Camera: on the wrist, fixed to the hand. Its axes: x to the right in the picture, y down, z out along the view.
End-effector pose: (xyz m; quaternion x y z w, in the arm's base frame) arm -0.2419 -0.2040 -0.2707 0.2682 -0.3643 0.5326 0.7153
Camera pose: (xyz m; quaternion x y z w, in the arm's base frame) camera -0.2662 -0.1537 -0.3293 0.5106 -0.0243 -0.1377 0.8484
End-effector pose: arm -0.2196 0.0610 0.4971 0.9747 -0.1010 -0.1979 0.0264
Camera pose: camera -0.2208 0.0293 0.5716 -0.7343 -0.6276 0.1629 0.2009
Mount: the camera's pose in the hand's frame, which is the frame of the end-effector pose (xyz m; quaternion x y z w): -0.0228 0.0380 -0.0677 0.0746 -0.0172 -0.7299 0.6793
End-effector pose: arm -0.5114 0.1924 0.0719 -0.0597 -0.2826 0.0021 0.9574
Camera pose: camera -0.4928 0.2216 -0.0012 0.2372 -0.2518 -0.6752 0.6515
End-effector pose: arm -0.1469 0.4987 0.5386 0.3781 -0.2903 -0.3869 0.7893
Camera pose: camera -0.0933 0.5586 0.5291 0.5210 0.0363 -0.8238 0.2206
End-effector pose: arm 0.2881 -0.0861 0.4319 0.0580 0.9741 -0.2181 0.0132
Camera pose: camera 0.3152 -0.0255 0.4782 0.6743 -0.6875 0.2315 0.1378
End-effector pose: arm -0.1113 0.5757 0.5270 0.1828 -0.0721 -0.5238 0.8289
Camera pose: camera -0.0683 0.6261 0.4806 0.2296 0.0311 -0.9585 0.1659
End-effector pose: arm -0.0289 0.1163 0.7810 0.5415 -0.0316 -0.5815 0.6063
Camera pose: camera 0.0345 0.1651 0.7930 -0.4261 -0.3200 0.8445 0.0535
